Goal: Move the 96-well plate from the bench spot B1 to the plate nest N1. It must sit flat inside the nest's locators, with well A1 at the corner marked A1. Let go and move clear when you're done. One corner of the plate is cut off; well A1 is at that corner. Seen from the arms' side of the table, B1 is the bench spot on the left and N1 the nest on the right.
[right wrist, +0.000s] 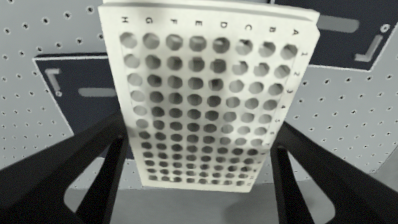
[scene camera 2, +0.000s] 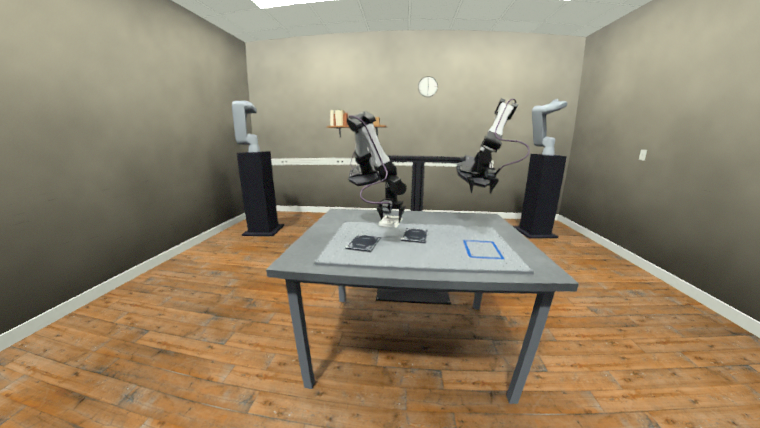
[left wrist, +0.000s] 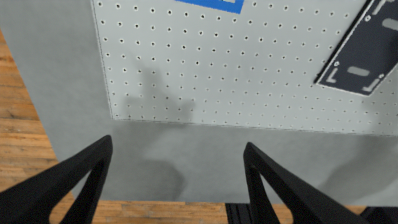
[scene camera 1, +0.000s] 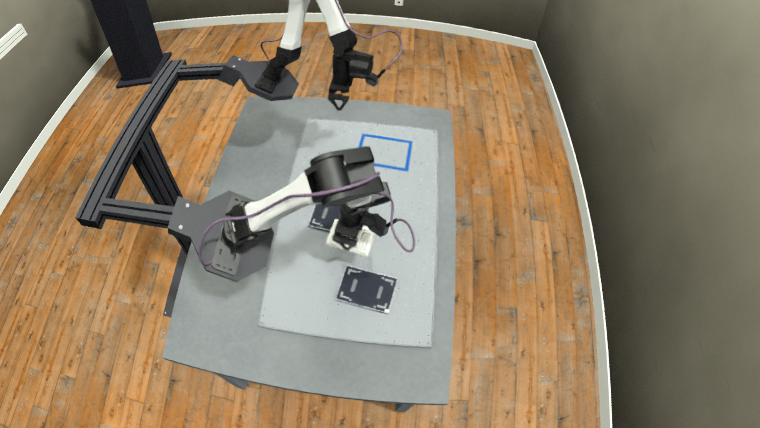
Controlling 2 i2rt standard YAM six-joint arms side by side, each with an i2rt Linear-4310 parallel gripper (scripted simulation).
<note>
In view: my left gripper [scene camera 1: 341, 101], my right gripper [scene camera 1: 351, 238] and a dark nest [right wrist: 79, 112].
My left gripper also shows in the left wrist view [left wrist: 180, 145]. My right gripper is seen too in the right wrist view [right wrist: 201, 120].
</note>
